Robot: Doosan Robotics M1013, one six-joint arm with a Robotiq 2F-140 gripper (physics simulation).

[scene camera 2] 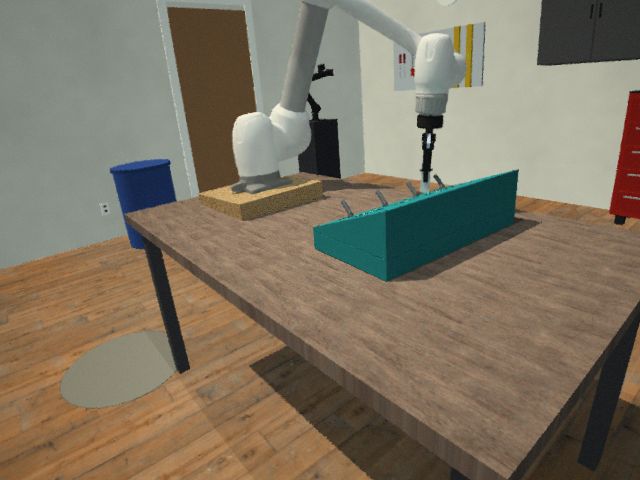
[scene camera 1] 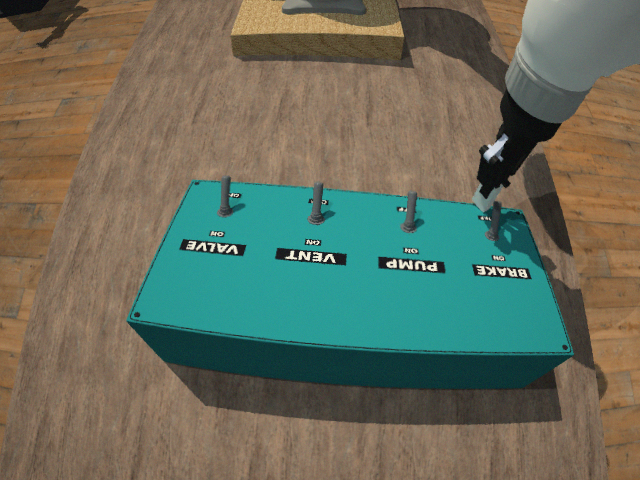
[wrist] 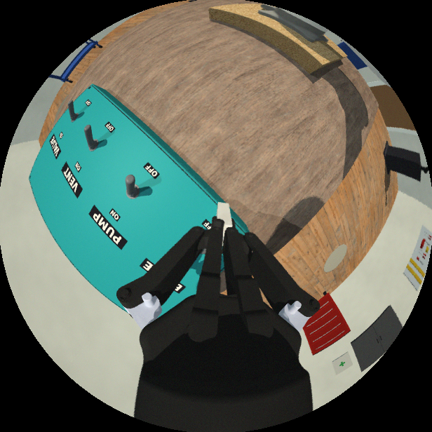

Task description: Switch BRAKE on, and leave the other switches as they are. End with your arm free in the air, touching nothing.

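Where they show: gripper, fingertip midpoint: (scene camera 2: 424, 191) (scene camera 1: 480, 204); arm's base, link origin: (scene camera 2: 261, 186).
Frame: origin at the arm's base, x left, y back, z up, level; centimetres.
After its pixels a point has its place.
Observation:
A teal box (scene camera 1: 330, 304) @(x 2.2, y -77.7, z 8.0 cm) (scene camera 2: 449, 222) @(x 0.6, y -83.2, z 2.5 cm) (wrist: 160, 215) with a sloping panel carries the switches. The BRAKE lever (scene camera 1: 494, 221) @(x 24.0, y -64.3, z 5.2 cm) (scene camera 2: 438, 180) @(x 23.9, y -63.8, z 5.4 cm) leans toward its OFF label; the gripper hides it in the wrist view. The PUMP lever (scene camera 1: 410, 211) @(x 12.2, y -63.6, z 5.4 cm) (scene camera 2: 411, 189) @(x 11.8, y -63.3, z 5.1 cm) (wrist: 131, 186), VENT lever (scene camera 1: 317, 203) @(x 0.4, y -62.9, z 5.3 cm) (scene camera 2: 381, 197) @(x 0.0, y -62.7, z 5.3 cm) (wrist: 90, 137) and VALVE lever (scene camera 1: 225, 196) @(x -11.5, y -62.2, z 5.3 cm) (scene camera 2: 346, 208) @(x -12.1, y -62.1, z 5.1 cm) (wrist: 72, 111) also lean toward OFF. My gripper (scene camera 1: 484, 198) @(x 24.2, y -58.6, z 1.1 cm) (scene camera 2: 424, 186) @(x 24.2, y -58.6, z 1.1 cm) (wrist: 221, 211) is shut and empty, its tips low at the panel's OFF-side edge, just beside the BRAKE lever. I cannot tell whether they touch it.
The box stands on a wooden table (scene camera 1: 310, 124) @(x -1.4, y -38.4, z -5.5 cm) (scene camera 2: 289, 273) @(x -31.3, y -62.8, z -5.5 cm) (wrist: 200, 100). The arm's base rests on a wooden block (scene camera 1: 317, 43) @(x -1.0, y -17.4, z -2.2 cm) (scene camera 2: 279, 202) @(x -3.4, y -17.4, z -2.7 cm) (wrist: 270, 42) beyond the box's OFF side. The PUMP lever stands to the other side of the fingertips from BRAKE.

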